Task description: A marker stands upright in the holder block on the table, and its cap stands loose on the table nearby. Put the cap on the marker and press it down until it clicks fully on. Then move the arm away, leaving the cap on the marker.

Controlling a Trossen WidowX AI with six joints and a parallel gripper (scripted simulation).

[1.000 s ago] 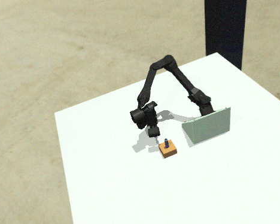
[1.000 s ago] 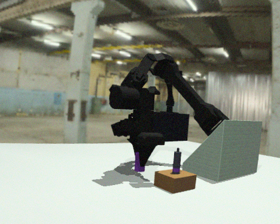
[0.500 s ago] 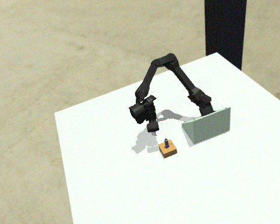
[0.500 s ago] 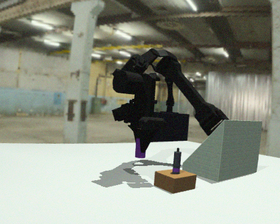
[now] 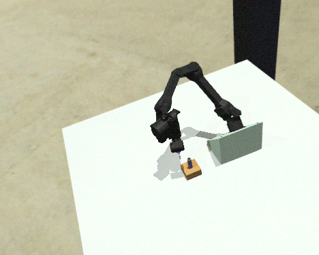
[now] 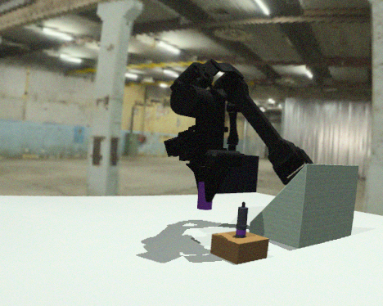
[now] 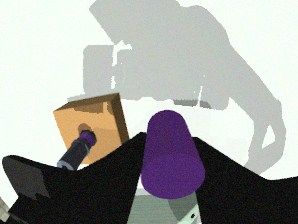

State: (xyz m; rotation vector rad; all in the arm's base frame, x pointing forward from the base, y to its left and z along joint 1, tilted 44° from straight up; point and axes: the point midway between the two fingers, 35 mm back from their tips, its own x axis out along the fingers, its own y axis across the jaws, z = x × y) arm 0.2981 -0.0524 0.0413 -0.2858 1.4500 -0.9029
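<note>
Right now the brown holder block is 9 cm to the left of my gripper tip, 7 cm below it and 1 cm behind it. Round my gripper tip: marker cap 1 cm above.
</note>
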